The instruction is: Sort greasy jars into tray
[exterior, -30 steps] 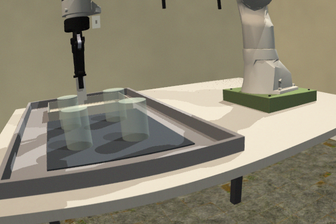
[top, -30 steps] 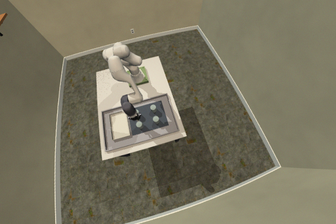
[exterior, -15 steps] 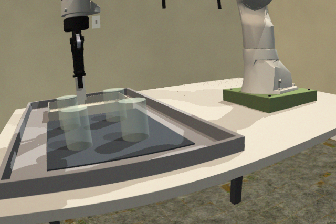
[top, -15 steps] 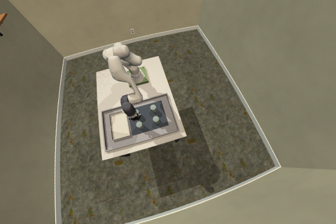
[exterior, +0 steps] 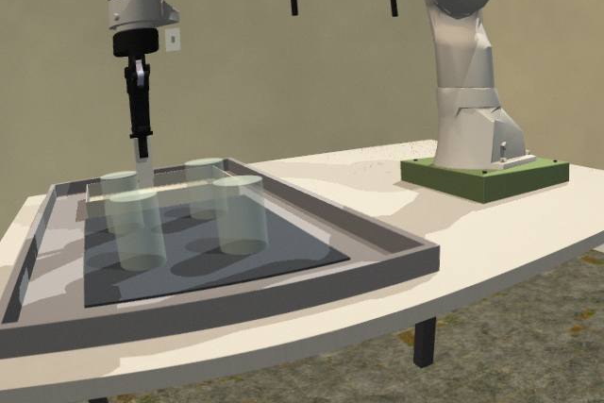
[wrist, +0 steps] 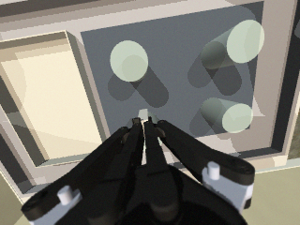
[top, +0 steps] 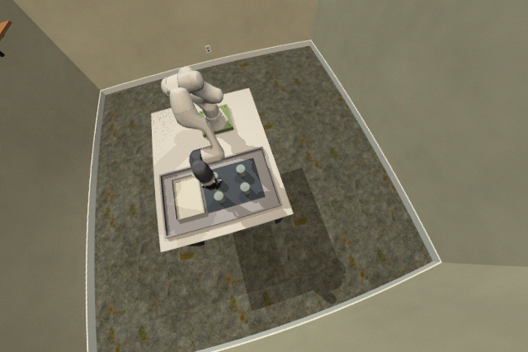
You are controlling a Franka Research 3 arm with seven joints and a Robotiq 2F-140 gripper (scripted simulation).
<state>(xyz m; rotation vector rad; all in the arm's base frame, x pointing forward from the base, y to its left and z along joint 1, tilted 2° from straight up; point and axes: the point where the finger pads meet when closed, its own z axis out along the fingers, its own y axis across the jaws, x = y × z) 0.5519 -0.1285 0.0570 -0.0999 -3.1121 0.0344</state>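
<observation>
My hand is 30 mm past the dark mat, 100 mm to the right of it and 110 mm above it. Also, from my hand: cream tray: 50 mm behind, 220 mm to the right, 100 mm below.
</observation>
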